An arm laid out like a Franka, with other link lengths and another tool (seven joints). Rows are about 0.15 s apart.
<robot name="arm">
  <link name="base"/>
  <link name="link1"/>
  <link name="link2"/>
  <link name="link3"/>
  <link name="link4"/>
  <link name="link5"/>
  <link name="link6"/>
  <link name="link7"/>
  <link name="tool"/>
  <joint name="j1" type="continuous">
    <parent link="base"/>
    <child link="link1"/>
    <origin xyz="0 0 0.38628"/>
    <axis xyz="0 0 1"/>
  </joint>
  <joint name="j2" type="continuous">
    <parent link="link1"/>
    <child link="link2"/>
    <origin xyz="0 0 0" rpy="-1.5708 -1.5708 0"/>
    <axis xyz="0 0 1"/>
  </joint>
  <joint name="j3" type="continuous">
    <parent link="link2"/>
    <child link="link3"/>
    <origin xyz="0.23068 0 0" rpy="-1.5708 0 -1.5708"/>
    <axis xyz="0 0 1"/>
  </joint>
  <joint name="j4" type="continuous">
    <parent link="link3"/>
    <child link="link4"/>
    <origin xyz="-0.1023 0 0" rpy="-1.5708 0 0"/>
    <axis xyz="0 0 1"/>
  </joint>
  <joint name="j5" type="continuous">
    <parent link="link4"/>
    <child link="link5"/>
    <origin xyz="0.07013 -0.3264 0" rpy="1.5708 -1.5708 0"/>
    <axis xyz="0 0 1"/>
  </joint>
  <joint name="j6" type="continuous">
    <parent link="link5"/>
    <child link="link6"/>
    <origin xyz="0 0 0" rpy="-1.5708 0 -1.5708"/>
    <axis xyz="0 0 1"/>
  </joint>
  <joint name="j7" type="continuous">
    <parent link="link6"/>
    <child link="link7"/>
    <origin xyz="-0.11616 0 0" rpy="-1.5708 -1.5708 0"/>
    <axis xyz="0 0 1"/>
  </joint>
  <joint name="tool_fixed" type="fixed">
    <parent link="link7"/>
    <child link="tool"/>
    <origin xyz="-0.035 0.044 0.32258" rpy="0 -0.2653 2.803"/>
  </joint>
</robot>
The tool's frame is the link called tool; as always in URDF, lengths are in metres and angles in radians. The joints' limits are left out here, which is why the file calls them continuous.
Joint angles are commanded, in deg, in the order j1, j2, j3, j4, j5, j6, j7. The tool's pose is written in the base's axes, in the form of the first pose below.
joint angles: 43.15 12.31 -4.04 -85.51 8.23 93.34 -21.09
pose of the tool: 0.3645, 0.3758, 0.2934, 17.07, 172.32, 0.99
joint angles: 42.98 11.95 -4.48 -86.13 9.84 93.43 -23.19
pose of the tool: 0.3623, 0.3756, 0.2942, 15.45, 173.55, 3.08
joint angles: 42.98 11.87 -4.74 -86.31 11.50 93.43 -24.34
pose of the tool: 0.3585, 0.3797, 0.2955, 14.69, 174.68, 5.13
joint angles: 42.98 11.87 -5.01 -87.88 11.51 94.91 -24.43
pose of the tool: 0.3609, 0.3776, 0.2862, 15.41, 174.62, 4.90
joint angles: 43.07 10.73 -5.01 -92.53 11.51 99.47 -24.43
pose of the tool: 0.3635, 0.3783, 0.2692, 16.56, 173.70, 5.75
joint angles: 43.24 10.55 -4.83 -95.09 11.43 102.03 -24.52
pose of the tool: 0.3623, 0.3792, 0.2556, 16.59, 173.48, 5.73
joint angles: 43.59 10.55 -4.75 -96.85 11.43 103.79 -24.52
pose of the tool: 0.3597, 0.3808, 0.2453, 16.43, 173.47, 5.61
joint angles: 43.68 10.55 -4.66 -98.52 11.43 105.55 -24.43
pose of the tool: 0.3588, 0.3811, 0.2356, 16.78, 173.33, 5.53
